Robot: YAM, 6 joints.
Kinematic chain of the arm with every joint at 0, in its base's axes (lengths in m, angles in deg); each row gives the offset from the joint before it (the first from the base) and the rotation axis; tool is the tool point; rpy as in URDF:
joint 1: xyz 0 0 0.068 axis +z
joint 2: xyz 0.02 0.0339 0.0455 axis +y
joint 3: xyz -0.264 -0.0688 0 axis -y
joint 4: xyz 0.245 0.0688 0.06 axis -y
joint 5: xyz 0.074 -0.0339 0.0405 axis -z
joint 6: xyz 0.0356 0 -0.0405 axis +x
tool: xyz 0 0 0 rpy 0 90 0
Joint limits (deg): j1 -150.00..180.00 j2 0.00..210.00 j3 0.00..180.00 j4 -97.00..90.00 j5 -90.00..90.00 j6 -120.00..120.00
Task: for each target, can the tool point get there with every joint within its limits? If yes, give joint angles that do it. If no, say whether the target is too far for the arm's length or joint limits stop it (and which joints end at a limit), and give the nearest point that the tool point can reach.
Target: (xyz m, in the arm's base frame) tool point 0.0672 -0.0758 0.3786
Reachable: yes | joints -62.46 34.01 26.91 69.28 -43.66 81.36
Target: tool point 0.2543 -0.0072 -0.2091
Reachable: yes | joints -0.45 176.75 54.97 58.33 8.36 79.85
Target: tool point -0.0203 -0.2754 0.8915
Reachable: no: too far | nearest point -0.0159 -0.2151 0.7080 | short by 0.193 m
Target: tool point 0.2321 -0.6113 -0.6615
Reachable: no: too far | nearest point 0.1567 -0.4128 -0.3246 | short by 0.398 m
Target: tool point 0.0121 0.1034 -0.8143
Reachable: no: too far | nearest point 0.0214 0.1827 -0.3745 | short by 0.447 m
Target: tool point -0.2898 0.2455 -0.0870
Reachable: yes | joints 137.83 150.33 62.68 31.76 -20.73 -71.58
